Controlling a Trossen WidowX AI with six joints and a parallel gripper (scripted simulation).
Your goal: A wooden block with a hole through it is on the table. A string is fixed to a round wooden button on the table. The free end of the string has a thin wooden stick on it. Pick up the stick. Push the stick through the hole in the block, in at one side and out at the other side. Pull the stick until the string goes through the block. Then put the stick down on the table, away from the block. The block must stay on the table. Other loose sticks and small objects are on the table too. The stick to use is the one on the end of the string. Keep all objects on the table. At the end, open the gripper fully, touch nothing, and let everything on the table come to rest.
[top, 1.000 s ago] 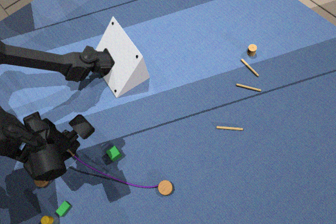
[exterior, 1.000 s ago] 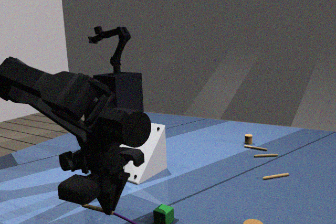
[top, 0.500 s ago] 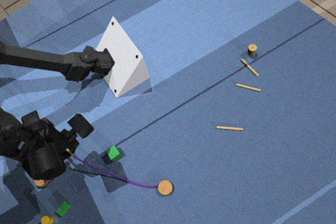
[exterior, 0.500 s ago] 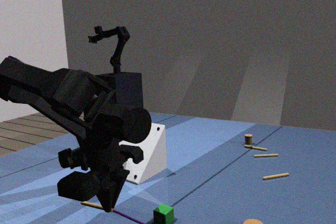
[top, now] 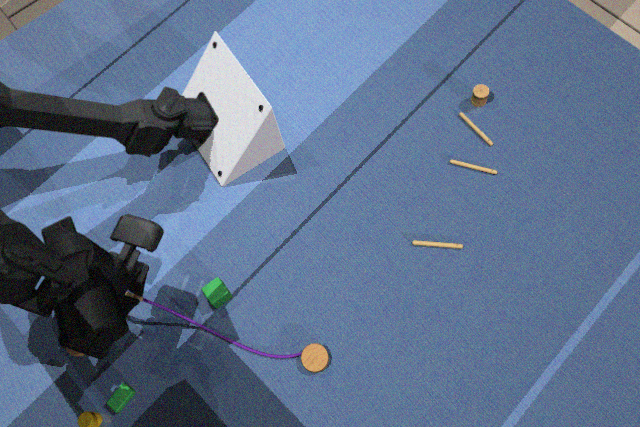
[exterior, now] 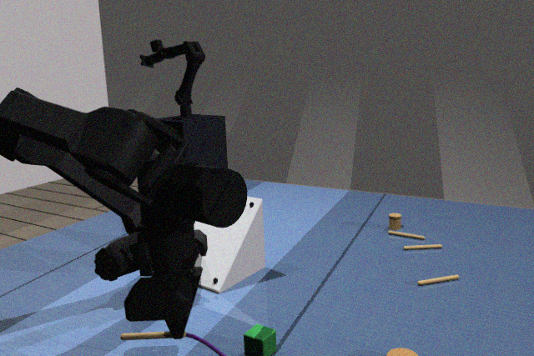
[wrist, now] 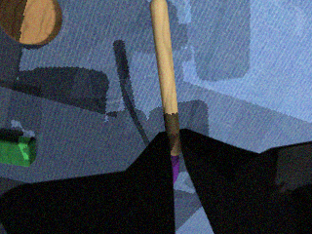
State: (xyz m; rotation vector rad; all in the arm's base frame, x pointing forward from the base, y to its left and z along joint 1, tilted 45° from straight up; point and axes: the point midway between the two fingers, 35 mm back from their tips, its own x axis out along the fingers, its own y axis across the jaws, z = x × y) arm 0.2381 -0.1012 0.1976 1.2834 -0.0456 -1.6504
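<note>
Now: gripper tip 1 cm past the thin wooden stick and 1 cm to the left of it. The rest, counted from my gripper tip: yellow cylinder 11 cm ahead, 14 cm to the right, 4 cm below; then round wooden button 20 cm ahead, 18 cm to the left, 5 cm below; then small wooden cylinder 3 cm behind, 64 cm to the left, 4 cm below.
</note>
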